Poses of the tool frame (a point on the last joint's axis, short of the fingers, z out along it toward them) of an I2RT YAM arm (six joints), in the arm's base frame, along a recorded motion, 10 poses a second.
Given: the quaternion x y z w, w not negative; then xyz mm.
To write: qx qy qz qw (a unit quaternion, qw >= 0); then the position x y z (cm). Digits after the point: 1 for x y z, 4 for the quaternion.
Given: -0.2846 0.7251 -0.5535 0.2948 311 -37 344
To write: -0.2846 0.7251 -0.5535 0.2948 31.1 -3.7 34.4
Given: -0.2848 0.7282 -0.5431 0.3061 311 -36 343
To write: -0.2848 0.7282 -0.5431 0.3061 31.1 -3.6 34.3
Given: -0.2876 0.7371 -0.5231 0.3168 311 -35 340
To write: -0.2876 0.7371 -0.5231 0.3168 31.1 -3.5 34.0
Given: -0.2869 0.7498 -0.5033 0.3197 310 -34 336
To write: -0.2869 0.7498 -0.5033 0.3197 31.0 -3.4 33.6
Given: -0.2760 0.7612 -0.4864 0.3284 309 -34 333
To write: -0.2760 0.7612 -0.4864 0.3284 30.9 -3.4 33.3
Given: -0.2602 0.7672 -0.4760 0.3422 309 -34 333
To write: -0.2602 0.7672 -0.4760 0.3422 30.9 -3.4 33.3
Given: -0.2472 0.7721 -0.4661 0.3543 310 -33 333
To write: -0.2472 0.7721 -0.4661 0.3543 31.0 -3.3 33.3
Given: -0.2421 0.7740 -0.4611 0.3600 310 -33 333
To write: -0.2421 0.7740 -0.4611 0.3600 31.0 -3.3 33.3
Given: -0.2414 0.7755 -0.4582 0.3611 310 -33 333
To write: -0.2414 0.7755 -0.4582 0.3611 31.0 -3.3 33.3
